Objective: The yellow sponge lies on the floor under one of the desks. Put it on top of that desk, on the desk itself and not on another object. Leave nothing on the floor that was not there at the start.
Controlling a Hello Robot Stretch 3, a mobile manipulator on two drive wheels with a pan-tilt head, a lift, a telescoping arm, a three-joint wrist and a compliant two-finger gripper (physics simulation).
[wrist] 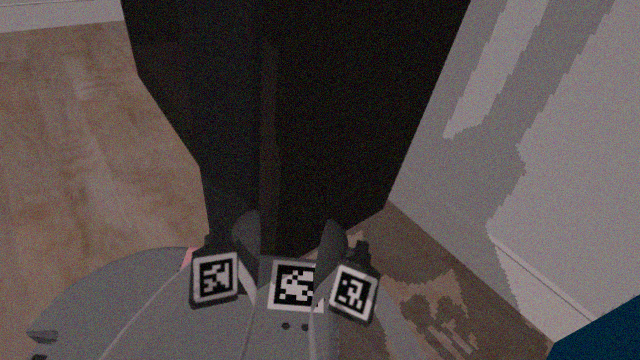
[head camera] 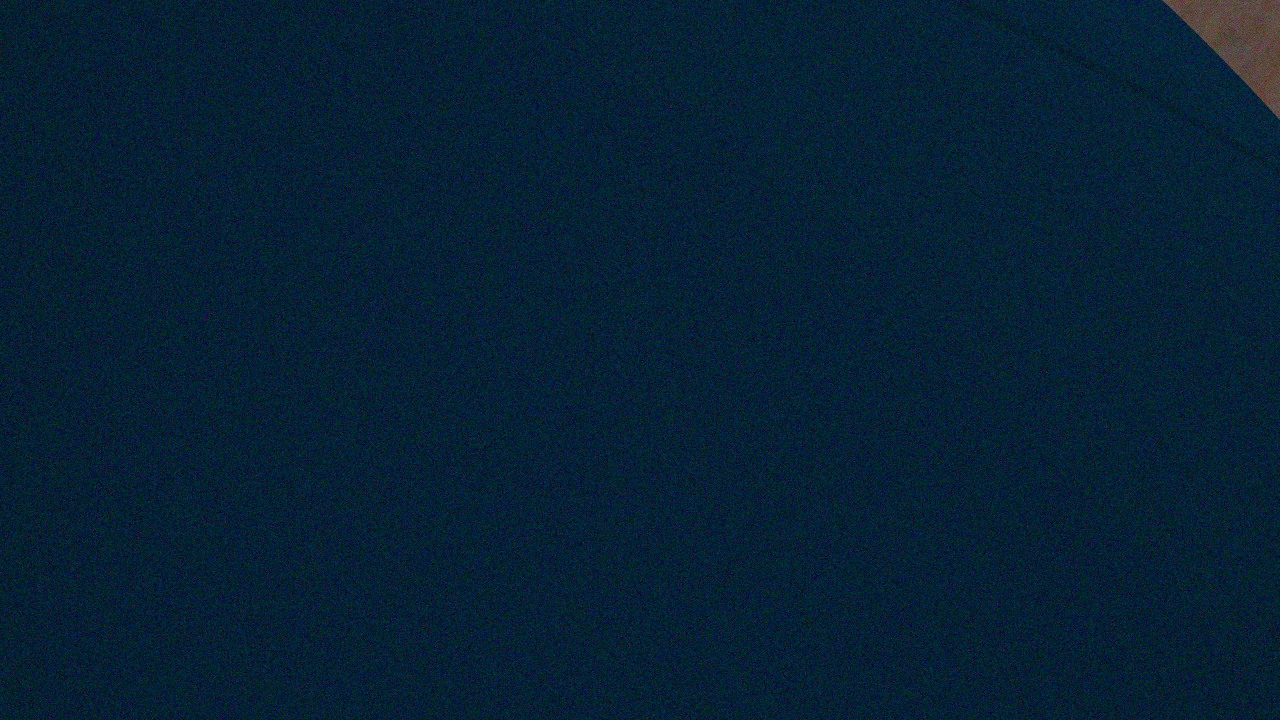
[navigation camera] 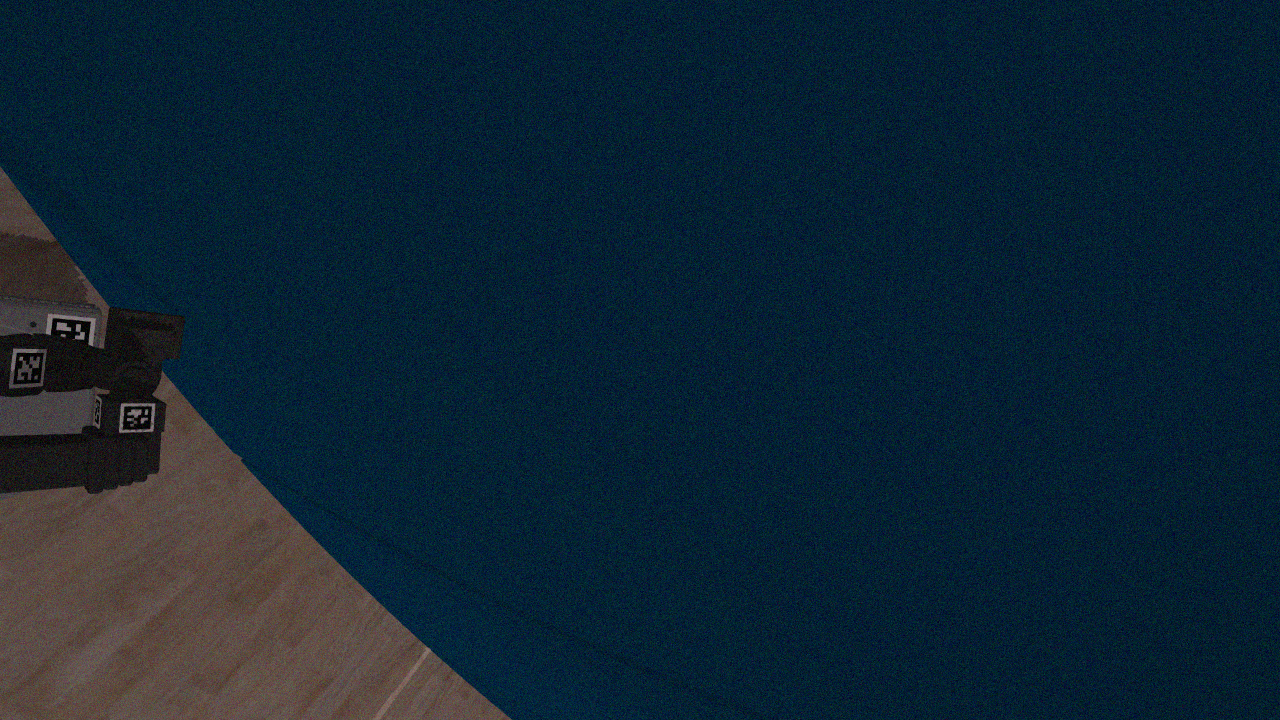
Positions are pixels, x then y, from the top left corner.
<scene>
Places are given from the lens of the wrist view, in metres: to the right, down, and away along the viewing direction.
dark shelf unit (wrist: 342, 96): 0.03, -0.10, 0.35
</scene>
